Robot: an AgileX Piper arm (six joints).
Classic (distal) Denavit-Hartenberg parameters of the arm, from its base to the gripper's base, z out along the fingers. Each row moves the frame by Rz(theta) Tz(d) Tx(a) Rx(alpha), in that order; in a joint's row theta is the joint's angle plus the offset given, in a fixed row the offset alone. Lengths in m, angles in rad.
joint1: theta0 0  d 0.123  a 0  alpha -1.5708
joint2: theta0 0.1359  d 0  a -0.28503  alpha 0
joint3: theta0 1.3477  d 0  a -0.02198  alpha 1.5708
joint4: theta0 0  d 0.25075  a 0  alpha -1.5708
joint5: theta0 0  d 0  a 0  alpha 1.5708
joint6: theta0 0  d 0.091  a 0  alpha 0
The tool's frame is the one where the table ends.
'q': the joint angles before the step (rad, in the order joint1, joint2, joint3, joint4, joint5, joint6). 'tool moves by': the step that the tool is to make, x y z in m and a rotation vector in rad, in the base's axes. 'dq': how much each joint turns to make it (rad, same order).
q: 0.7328, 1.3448, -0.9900, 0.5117, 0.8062, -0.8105
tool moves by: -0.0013, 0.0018, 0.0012, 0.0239, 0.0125, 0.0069
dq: 0.0001, -0.0001, -0.0001, 0.0377, 0.0011, -0.0207
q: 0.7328, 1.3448, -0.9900, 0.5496, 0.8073, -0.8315
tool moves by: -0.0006, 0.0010, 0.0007, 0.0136, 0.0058, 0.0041
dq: -0.0001, 0.0001, -0.0001, 0.0211, 0.0000, -0.0127
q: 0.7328, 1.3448, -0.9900, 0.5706, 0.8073, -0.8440
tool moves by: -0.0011, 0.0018, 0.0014, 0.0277, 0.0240, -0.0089
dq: -0.0002, 0.0000, -0.0001, 0.0390, 0.0003, -0.0020
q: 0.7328, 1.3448, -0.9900, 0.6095, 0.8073, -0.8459
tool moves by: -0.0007, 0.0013, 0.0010, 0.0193, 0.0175, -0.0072
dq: 0.0000, 0.0003, -0.0003, 0.0269, 0.0001, 0.0001
